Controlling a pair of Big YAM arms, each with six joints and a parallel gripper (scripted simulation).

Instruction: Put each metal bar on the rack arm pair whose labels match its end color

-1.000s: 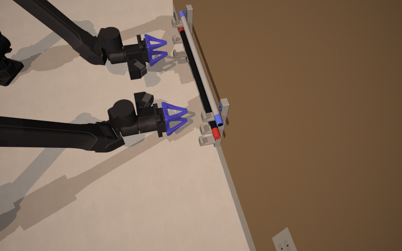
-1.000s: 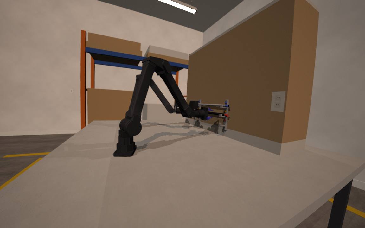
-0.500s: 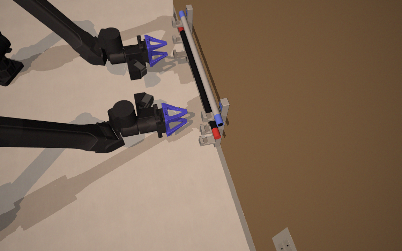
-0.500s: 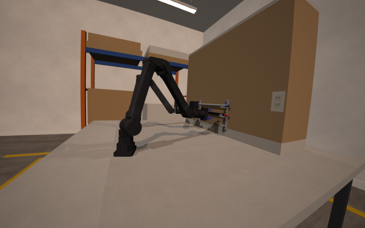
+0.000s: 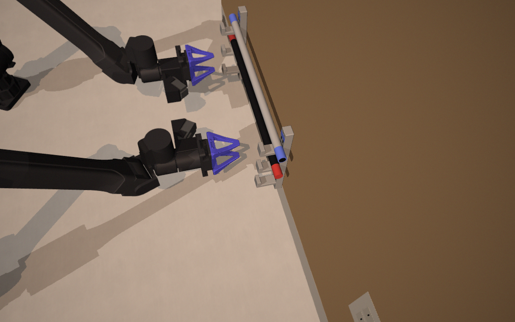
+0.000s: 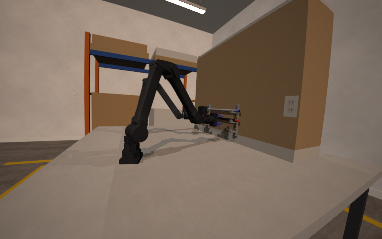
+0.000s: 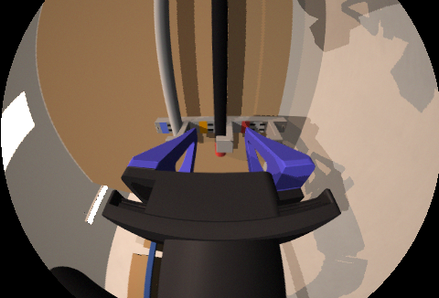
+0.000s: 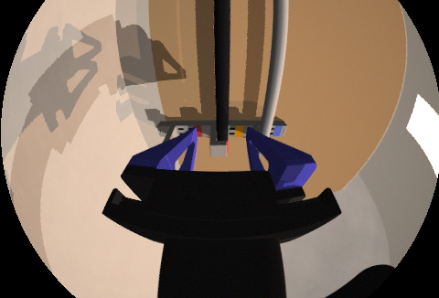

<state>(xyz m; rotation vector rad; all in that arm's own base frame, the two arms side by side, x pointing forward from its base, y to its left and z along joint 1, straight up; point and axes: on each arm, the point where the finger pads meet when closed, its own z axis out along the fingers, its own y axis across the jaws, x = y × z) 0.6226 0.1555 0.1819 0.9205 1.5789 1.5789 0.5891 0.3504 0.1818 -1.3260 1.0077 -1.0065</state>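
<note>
Now: left hand 140 mm to the left of the metal bar and 90 mm short of it. Round my left hand: grey skirting strip: 190 mm to the right, 150 mm below, 120 mm ahead; then brown wall panel: 270 mm ahead, 270 mm above, 180 mm to the right.
Now: right hand 7 cm short of the metal bar and 16 cm to the right of it. From my right hand the other things lie so: grey skirting strip: 10 cm ahead, 12 cm to the left, 15 cm below; then brown wall panel: 25 cm ahead, 13 cm to the left, 27 cm above.
</note>
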